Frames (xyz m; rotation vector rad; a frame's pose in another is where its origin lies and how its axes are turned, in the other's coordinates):
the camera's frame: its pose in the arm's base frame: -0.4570 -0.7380 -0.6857 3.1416 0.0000 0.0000
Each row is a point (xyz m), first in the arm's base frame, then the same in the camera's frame.
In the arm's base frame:
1: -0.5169 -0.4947 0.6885
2: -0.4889 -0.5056 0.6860
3: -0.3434 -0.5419 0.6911
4: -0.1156 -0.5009 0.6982
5: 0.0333 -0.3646 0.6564
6: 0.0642 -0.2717 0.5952
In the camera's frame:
1: -0.0599 -0.2433 -1.3742
2: -0.0319 -0.2324 -1.3717
3: 0.1136 -0.1961 -1.3768
4: 0.3414 -0.2371 -1.3839
5: 0.4903 -0.3734 -1.3421
6: 0.5212 -0.4663 -1.2809

